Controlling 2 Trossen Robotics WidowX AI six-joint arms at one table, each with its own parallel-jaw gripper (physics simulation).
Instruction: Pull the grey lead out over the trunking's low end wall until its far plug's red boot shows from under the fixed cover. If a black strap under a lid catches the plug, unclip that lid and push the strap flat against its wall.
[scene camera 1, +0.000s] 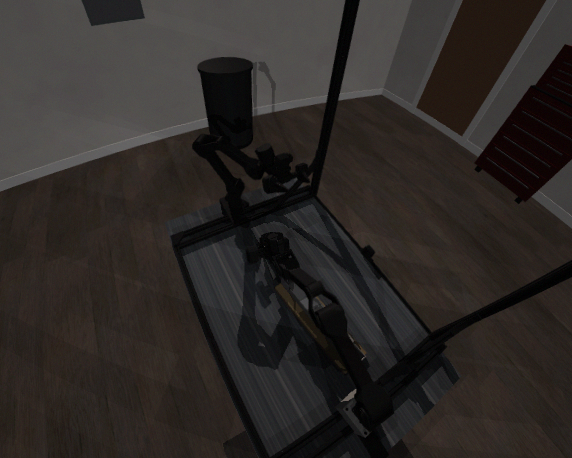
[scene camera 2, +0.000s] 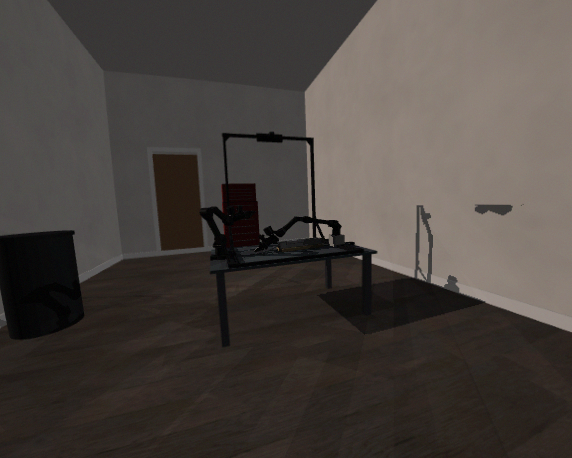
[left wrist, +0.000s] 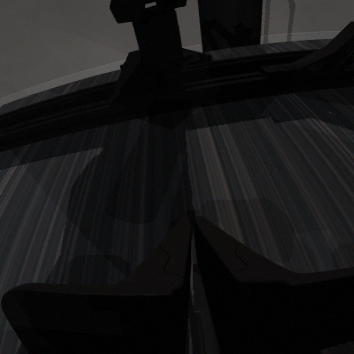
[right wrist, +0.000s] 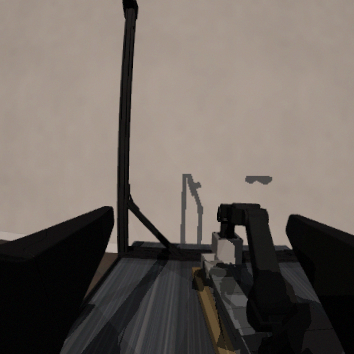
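Where they show: left gripper, fingertip midpoint: (scene camera 2: 254, 251) (left wrist: 190, 224); right gripper, fingertip midpoint: (scene camera 1: 299, 186) (scene camera 2: 254, 211) (right wrist: 202, 219); left arm's base, link origin: (scene camera 1: 365, 411) (scene camera 2: 336, 234) (right wrist: 226, 235); right arm's base, link origin: (scene camera 1: 234, 204) (scene camera 2: 220, 255) (left wrist: 161, 59).
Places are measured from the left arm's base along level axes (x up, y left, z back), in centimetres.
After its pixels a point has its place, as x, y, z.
The grey trunking (right wrist: 232, 295) @(-2.2, -9.3, -35.5) runs away from the camera in the right wrist view, partly hidden by the left arm. Its lids, strap and low end wall cannot be made out. My left gripper (left wrist: 190, 224) @(-8.1, -10.2, -71.9) (scene camera 2: 258, 249) @(-8.1, -10.2, -71.9) is low over the table beyond the trunking's near end. Its fingertips meet, and no held thing is clearly visible between them. A thin pale sliver shows lower in the gap; whether it is the lead or the table is unclear. My right gripper (right wrist: 202, 219) @(23.7, -23.2, -66.3) is open and empty, raised high at its own side. The plug's red boot does not show.
A yellow-brown strip (scene camera 1: 303, 317) @(-7.5, -5.2, -35.0) (right wrist: 209, 307) @(-7.5, -13.6, -32.3) lies along the trunking. A pale box (right wrist: 227, 250) @(-4.3, -0.9, -5.0) (scene camera 2: 337, 240) @(-4.1, 5.0, -2.7) stands at its far end by the left arm's base. Black frame posts (scene camera 1: 336, 85) @(48.8, -50.3, -82.3) (right wrist: 125, 125) @(42.0, -40.7, 1.3) rise from the table ends. A dark bin (scene camera 1: 227, 100) stands behind the table.
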